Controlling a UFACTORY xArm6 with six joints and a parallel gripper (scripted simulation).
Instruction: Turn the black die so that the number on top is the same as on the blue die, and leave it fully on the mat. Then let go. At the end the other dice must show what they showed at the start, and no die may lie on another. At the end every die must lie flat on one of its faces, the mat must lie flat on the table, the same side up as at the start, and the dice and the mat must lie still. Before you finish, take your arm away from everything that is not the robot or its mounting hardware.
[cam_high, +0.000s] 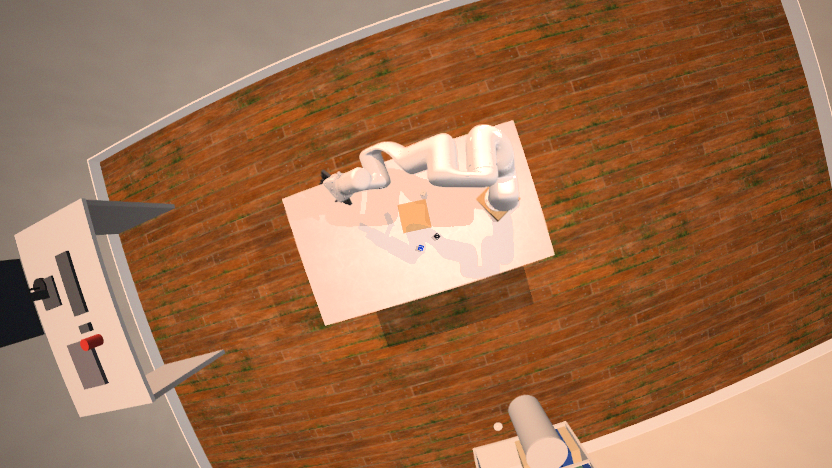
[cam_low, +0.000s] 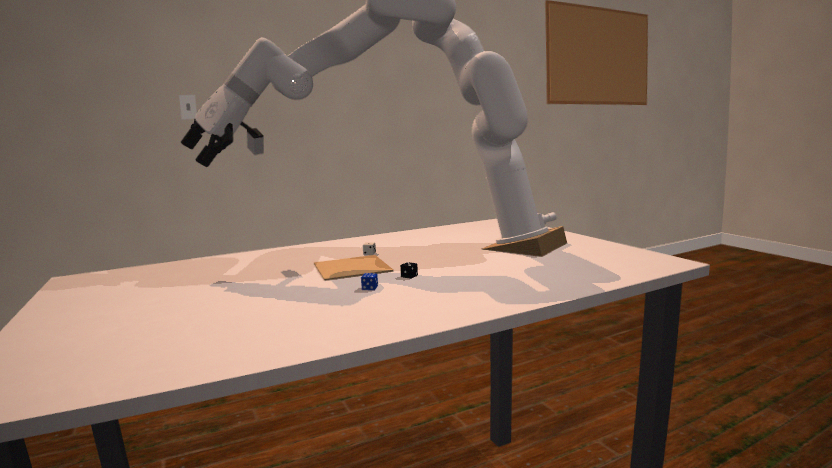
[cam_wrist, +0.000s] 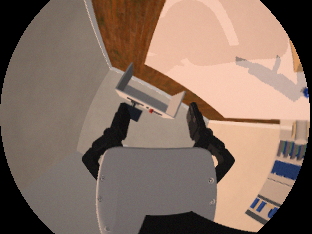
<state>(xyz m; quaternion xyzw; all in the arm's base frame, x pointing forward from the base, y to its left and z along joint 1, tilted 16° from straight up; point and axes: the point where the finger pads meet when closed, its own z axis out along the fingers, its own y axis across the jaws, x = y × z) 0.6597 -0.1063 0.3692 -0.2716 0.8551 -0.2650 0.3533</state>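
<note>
Now: the white die 360 mm behind my hand, 80 mm to the left of it and 250 mm below it. The rest, counted from my hand: blue die 280 mm behind, 330 mm to the left, 250 mm below; mat 290 mm behind, 180 mm to the left, 260 mm below; black die 370 mm behind, 300 mm to the left, 250 mm below.
</note>
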